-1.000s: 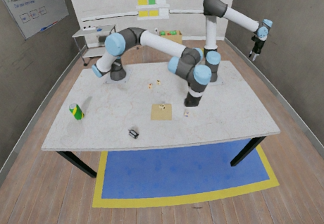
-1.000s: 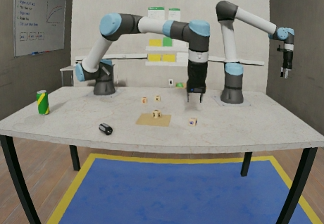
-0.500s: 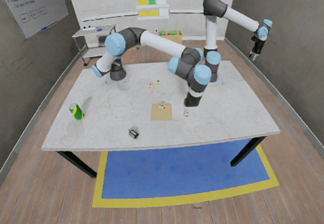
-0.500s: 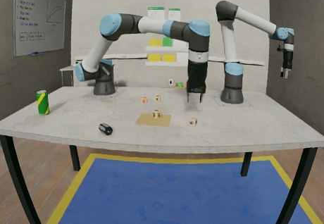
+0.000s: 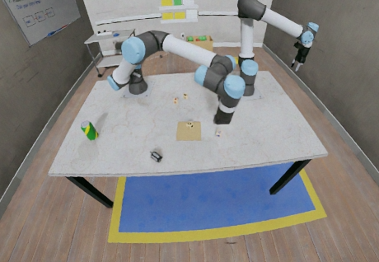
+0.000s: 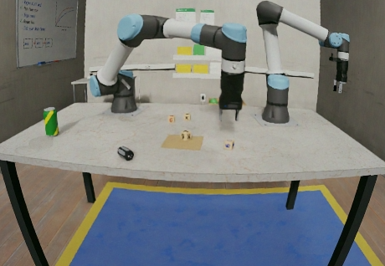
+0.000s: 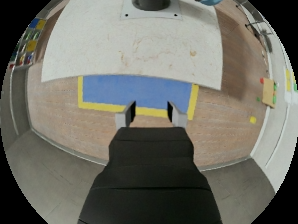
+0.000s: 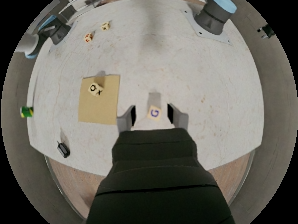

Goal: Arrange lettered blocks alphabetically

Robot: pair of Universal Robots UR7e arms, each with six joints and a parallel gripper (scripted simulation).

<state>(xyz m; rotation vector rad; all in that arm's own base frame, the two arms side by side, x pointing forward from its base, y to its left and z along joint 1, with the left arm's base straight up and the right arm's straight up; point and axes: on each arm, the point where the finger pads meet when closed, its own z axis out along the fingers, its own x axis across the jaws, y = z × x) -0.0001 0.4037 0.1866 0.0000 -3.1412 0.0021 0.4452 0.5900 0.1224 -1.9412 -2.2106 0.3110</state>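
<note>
Now: right hand 1 cm to the right of the blue-marked block and 11 cm above it. Round my right hand: black mouse-like object (16 cm ahead, 33 cm to the right, 11 cm below); then yellow can (5 cm ahead, 75 cm to the right, 6 cm below); then tan mat (3 cm behind, 16 cm to the right, 12 cm below).
</note>
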